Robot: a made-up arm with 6 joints.
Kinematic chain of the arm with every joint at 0, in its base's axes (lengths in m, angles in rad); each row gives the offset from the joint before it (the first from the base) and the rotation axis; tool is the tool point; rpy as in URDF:
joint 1: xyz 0 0 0.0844 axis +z
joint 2: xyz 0 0 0 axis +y
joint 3: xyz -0.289 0 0.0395 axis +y
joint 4: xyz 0.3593 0 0.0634 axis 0.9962 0 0.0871
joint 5: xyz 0 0 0 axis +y
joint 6: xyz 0.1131 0 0.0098 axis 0.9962 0 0.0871
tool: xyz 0 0 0 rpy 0 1.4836 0
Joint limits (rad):
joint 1: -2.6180..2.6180
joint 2: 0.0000..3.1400
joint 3: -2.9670..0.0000
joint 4: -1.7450..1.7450
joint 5: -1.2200..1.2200
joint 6: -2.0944..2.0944
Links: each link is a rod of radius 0.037 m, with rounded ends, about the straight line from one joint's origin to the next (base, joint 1, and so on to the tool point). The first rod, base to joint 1, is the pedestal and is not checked.
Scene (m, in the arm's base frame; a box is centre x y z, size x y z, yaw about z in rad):
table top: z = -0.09
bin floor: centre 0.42 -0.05 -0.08 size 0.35 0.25 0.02 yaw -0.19
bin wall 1: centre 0.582 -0.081 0 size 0.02 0.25 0.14 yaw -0.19
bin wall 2: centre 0.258 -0.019 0 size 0.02 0.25 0.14 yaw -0.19
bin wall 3: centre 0.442 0.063 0 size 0.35 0.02 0.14 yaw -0.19
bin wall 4: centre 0.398 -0.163 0 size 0.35 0.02 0.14 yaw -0.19
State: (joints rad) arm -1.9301 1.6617 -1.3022 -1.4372 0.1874 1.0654
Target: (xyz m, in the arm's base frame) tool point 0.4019 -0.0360 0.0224
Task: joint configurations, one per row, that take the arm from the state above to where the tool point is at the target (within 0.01 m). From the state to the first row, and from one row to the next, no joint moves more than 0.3 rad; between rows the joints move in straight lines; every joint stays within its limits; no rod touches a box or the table.
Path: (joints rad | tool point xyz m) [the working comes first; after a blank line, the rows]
Joints at the target: -0.1725 1.7009 -0.7284 -1.4923 -0.3015 1.0654
Straight joint move there: touches bin wall 4.

1: -1.6388 1.6082 -1.2104 -1.4466 0.0999 1.0654 | -0.0462 -0.5112 0.2551
2: -1.3474 1.5547 -1.1186 -1.4561 0.0124 1.0654 | 0.1080 -0.4820 0.2407
3: -1.0561 1.5011 -1.0268 -1.4655 -0.0750 1.0654 | 0.2402 -0.4076 0.2258
4: -0.7648 1.4476 -0.9350 -1.4750 -0.1625 1.0654 | 0.3378 -0.2989 0.2105
5: -0.4735 1.3941 -0.8432 -1.4844 -0.2500 1.0654 | 0.3926 -0.1698 0.1947
6: -0.1821 1.3406 -0.7514 -1.4938 -0.3375 1.0654 | 0.4019 -0.0360 0.1788
7: -0.1773 1.5207 -0.7399 -1.4931 -0.3195 1.0654 | 0.4093 -0.0373 0.1004
8: -0.1725 1.7009 -0.7284 -1.4923 -0.3015 1.0654 | 0.4019 -0.0360 0.0224

